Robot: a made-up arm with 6 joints.
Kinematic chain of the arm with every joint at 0, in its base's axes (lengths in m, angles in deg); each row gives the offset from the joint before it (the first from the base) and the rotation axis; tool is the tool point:
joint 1: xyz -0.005 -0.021 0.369 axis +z
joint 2: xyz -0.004 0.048 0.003 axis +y
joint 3: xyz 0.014 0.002 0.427 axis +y
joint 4: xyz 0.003 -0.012 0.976 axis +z
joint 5: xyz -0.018 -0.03 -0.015 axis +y
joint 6: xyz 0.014 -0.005 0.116 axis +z
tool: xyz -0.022 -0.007 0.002
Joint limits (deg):
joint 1: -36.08..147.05
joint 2: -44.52..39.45
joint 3: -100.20..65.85
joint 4: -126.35..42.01
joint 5: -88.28..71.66
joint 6: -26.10..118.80
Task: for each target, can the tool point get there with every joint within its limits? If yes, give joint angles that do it. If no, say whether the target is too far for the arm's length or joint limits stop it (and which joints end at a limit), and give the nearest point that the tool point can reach.
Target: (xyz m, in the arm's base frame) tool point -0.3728 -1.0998 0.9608
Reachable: yes | joints 74.10 -17.40 -56.12 -31.40 -52.37 12.57
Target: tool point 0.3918 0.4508 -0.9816
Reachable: no: joint limits stop it (at a limit: joint 1, joint 2, joint 3, joint 5) | nearest point 0.6539 -0.4072 -0.1925 | short by 1.195 m
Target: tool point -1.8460 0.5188 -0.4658
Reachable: no: too far | nearest point -1.1366 0.3108 0.0585 | short by 0.906 m
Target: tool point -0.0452 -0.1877 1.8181
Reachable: yes | joints 61.45 -25.64 30.09 18.60 -53.36 105.44
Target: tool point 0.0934 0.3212 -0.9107
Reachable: no: joint limits stop it (at a limit: joint 1, joint 2, joint 3) | nearest point -0.5676 0.4845 -0.2010 | short by 0.984 m
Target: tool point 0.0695 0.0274 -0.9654
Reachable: no: joint limits stop it (at a limit: joint 1, joint 2, joint 3, joint 5) | nearest point 0.6099 -0.4472 -0.2029 | short by 1.048 m
